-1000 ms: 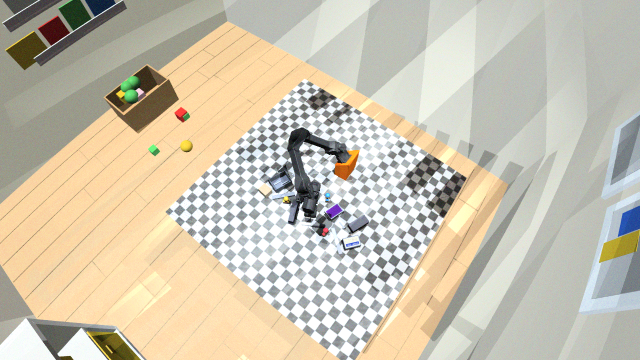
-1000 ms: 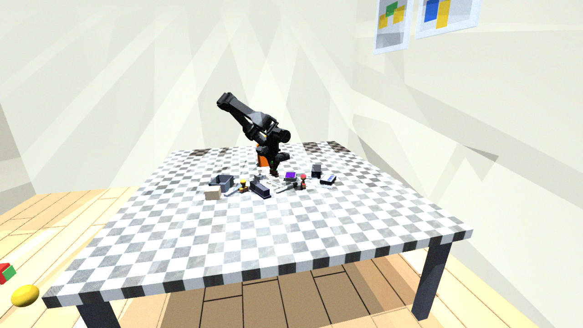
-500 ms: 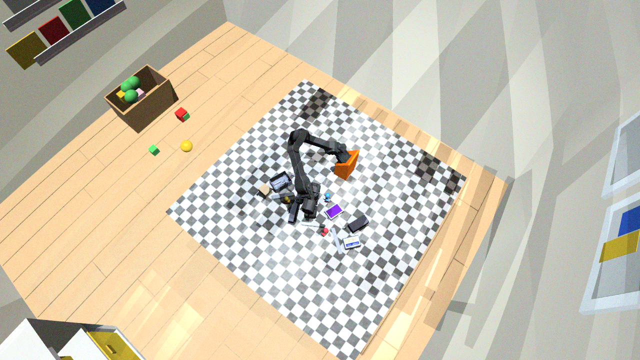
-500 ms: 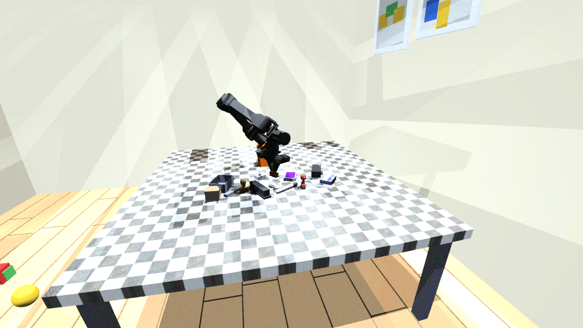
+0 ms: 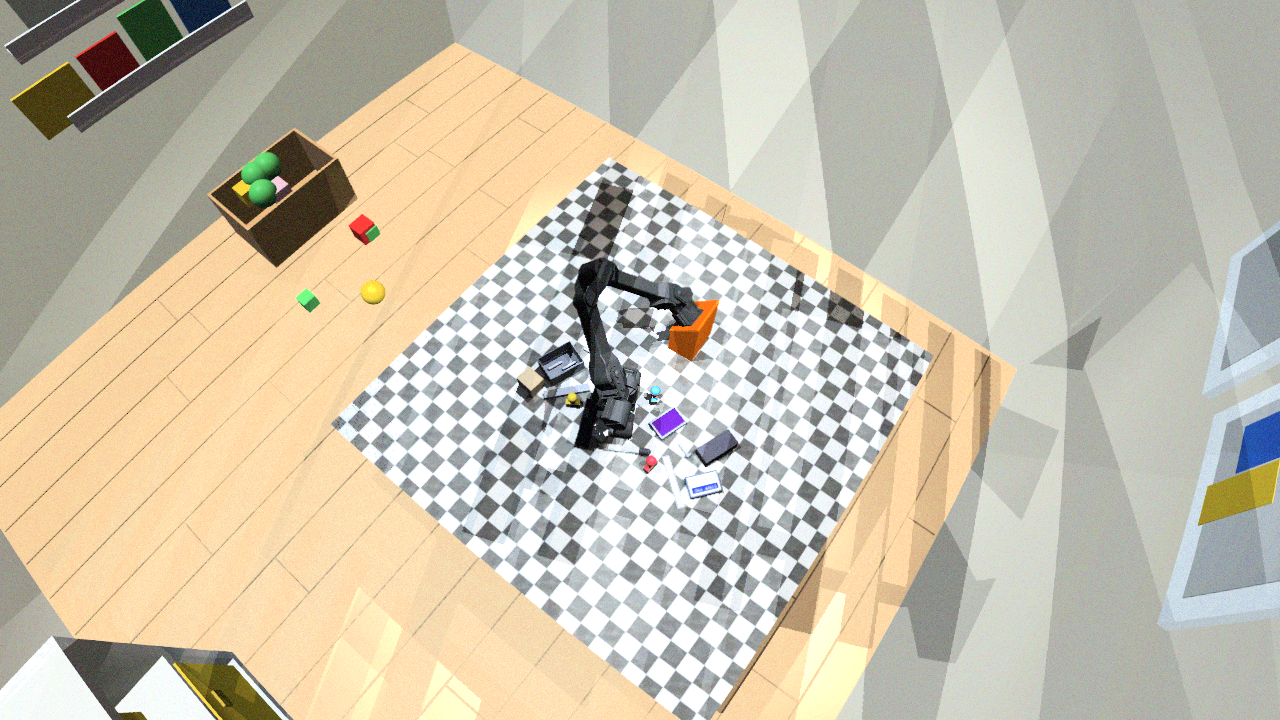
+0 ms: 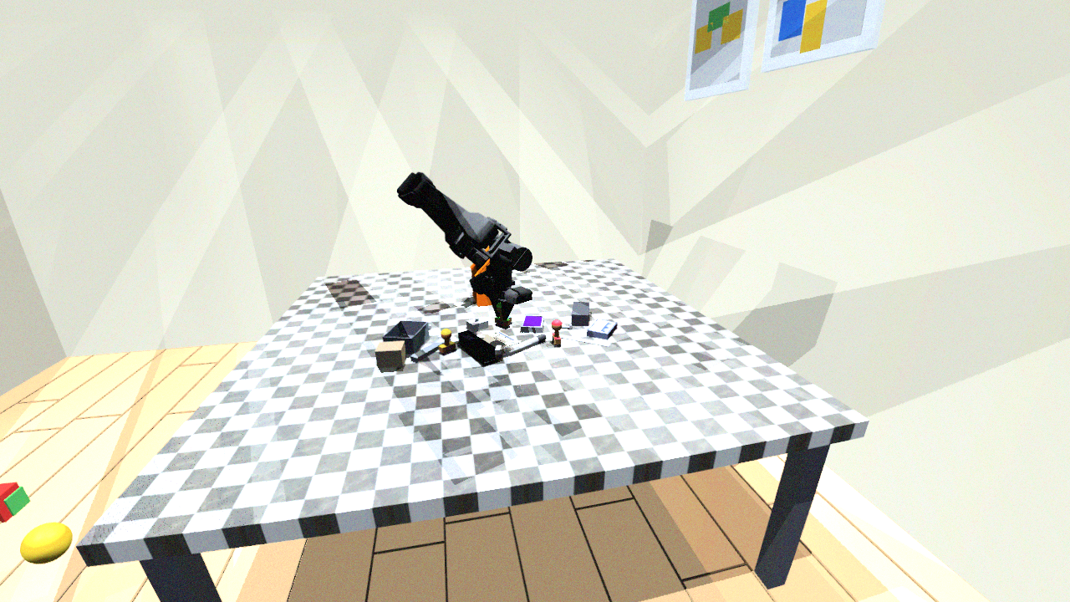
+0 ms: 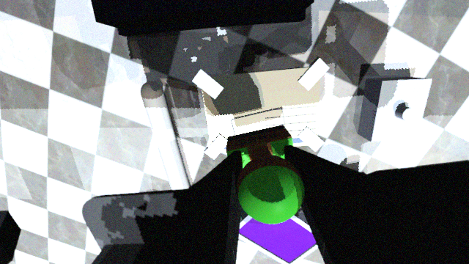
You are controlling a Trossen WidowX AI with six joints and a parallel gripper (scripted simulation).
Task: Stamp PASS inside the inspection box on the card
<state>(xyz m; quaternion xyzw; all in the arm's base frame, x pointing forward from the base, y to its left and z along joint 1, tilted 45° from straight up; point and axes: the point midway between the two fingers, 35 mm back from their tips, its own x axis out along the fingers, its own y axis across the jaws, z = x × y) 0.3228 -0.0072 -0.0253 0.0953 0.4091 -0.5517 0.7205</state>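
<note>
The cream card lies 1 cm to the right of my gripper tip and 6 cm below it. Round my gripper tip: blue-knobbed stamp 11 cm behind, 2 cm to the left, 4 cm below; white marker 5 cm ahead, 7 cm to the left, 5 cm below; green-knobbed stamp right at my gripper tip.
</note>
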